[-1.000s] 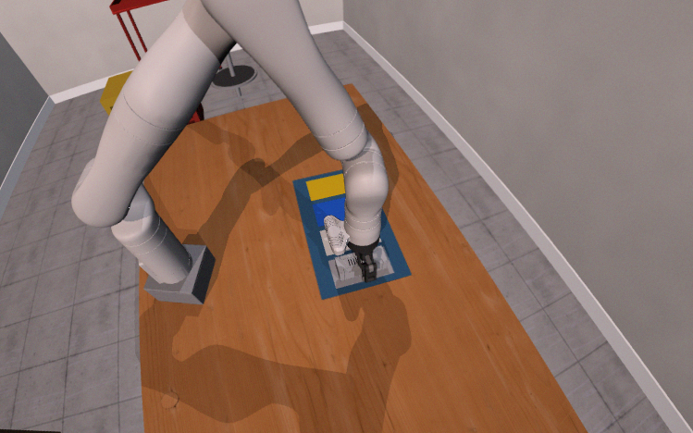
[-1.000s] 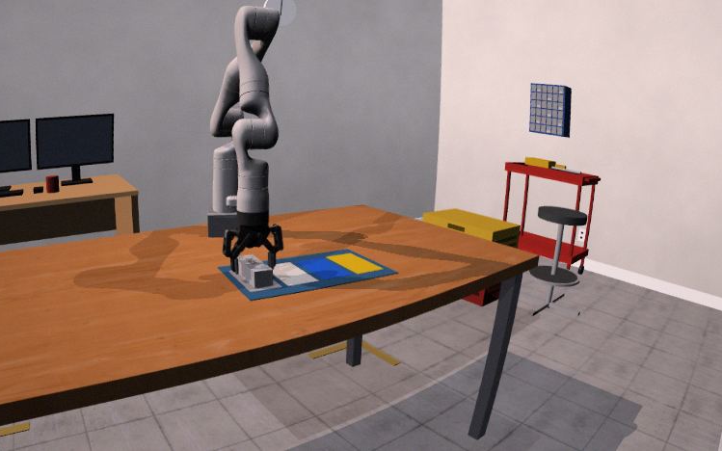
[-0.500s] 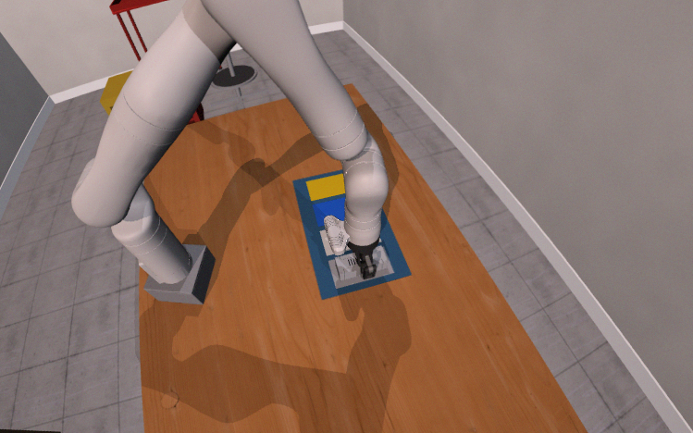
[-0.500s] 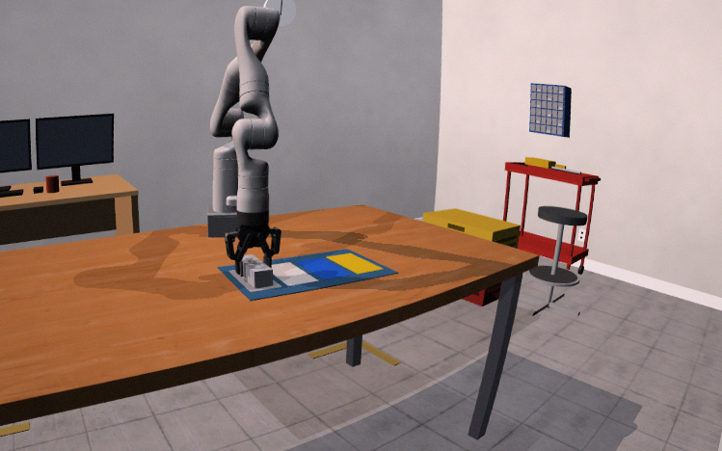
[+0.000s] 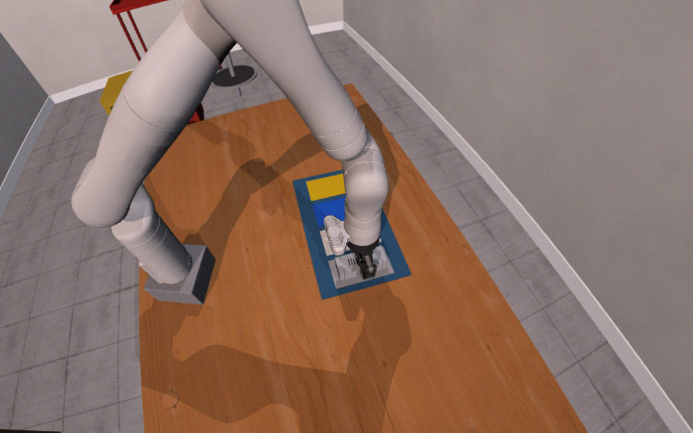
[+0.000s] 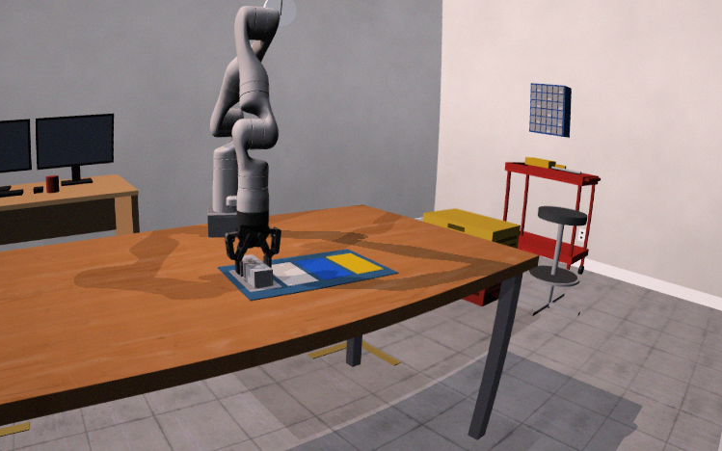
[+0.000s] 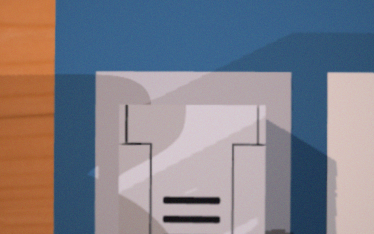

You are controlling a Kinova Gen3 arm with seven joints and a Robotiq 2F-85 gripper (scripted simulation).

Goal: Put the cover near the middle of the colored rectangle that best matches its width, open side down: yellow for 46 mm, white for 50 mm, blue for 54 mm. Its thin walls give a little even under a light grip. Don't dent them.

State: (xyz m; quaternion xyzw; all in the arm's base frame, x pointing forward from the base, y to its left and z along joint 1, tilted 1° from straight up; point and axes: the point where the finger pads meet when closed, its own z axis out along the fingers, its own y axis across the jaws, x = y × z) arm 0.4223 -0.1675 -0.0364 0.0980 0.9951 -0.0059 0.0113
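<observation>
The cover is 1 cm below my hand. The rest, counted from my hand: grey rectangle 2 cm below.
</observation>
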